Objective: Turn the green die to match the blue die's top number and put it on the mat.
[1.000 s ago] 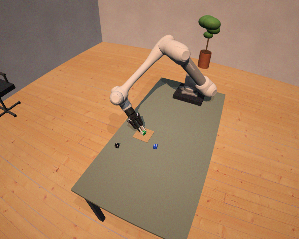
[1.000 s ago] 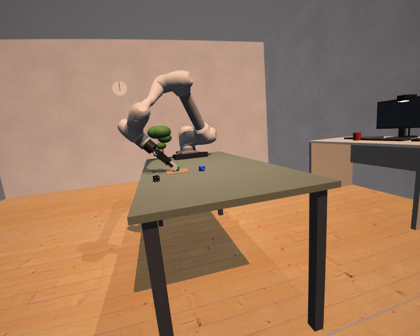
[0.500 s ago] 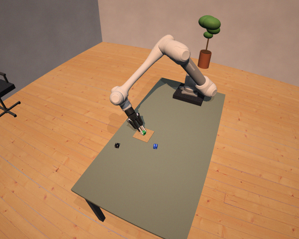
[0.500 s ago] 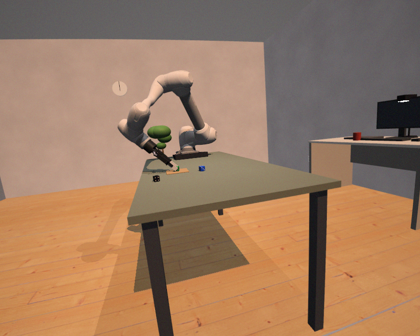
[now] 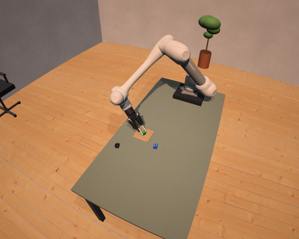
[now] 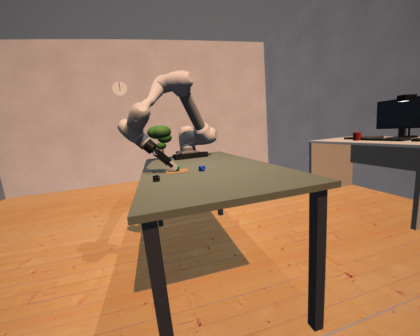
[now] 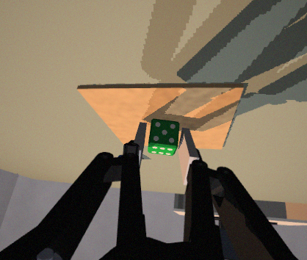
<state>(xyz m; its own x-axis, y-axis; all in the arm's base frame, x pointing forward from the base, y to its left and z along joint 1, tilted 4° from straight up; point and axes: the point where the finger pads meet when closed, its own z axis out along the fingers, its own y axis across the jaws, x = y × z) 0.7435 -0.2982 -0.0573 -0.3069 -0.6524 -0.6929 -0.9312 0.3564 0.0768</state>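
My gripper is now 2 cm to the right of the green die, 2 cm above it and 1 cm short of it. Also, from my hand: black die 21 cm ahead, 14 cm to the right, 2 cm below; then blue die 16 cm to the left, 11 cm ahead, 2 cm below; then tan mat 4 cm below, 2 cm to the left, 1 cm ahead.
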